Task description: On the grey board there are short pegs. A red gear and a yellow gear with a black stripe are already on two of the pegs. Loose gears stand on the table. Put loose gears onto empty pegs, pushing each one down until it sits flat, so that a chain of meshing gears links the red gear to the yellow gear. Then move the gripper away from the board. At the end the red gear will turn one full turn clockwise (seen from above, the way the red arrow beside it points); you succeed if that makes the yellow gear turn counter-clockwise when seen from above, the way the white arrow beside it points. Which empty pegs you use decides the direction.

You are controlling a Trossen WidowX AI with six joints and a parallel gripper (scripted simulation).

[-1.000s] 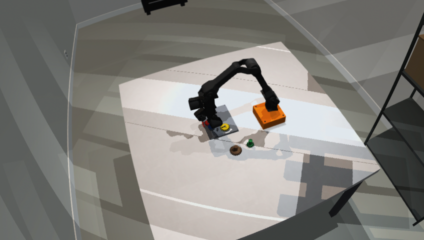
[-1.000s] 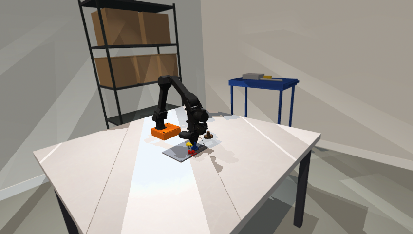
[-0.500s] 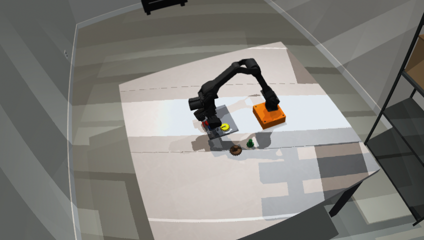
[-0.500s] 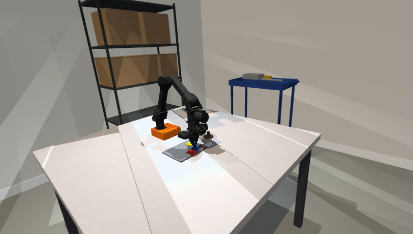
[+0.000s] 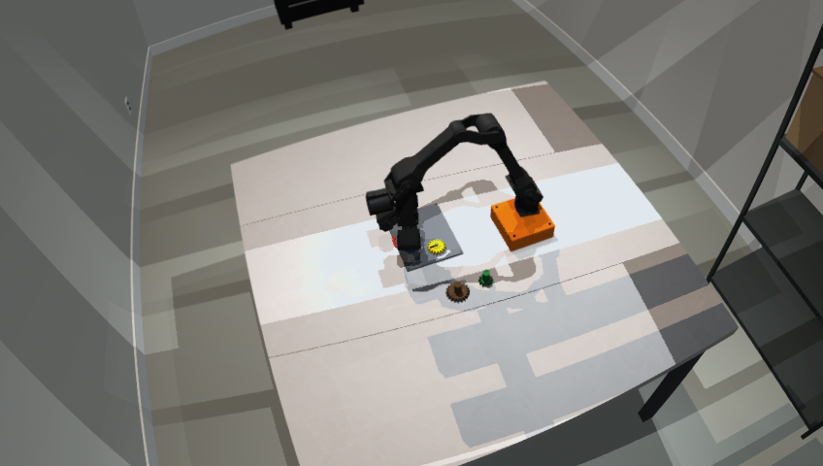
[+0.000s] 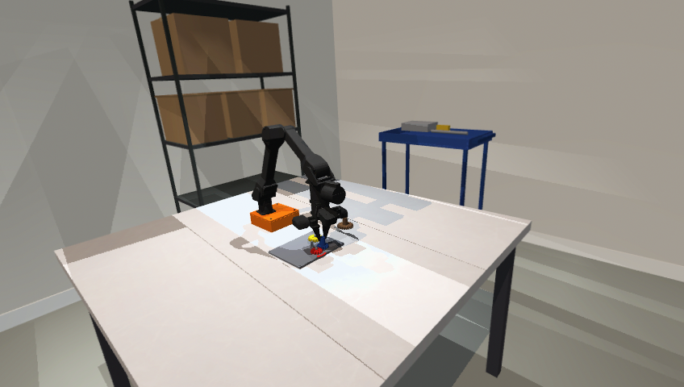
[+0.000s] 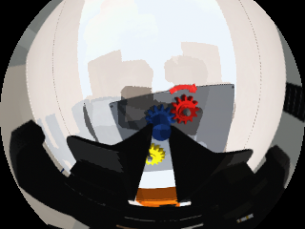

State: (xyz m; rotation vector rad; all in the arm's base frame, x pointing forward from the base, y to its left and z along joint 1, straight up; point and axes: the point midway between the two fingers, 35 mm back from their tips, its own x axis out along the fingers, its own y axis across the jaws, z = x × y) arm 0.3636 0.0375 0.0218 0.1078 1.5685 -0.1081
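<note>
The blue gear is 10 mm below my gripper tip. The rest, counted from my gripper tip: red arrow (40 mm ahead, 30 mm to the right, 30 mm below); then red gear (10 mm ahead, 30 mm to the right, 20 mm below); then yellow gear (70 mm behind, 20 mm to the left, 20 mm below).
</note>
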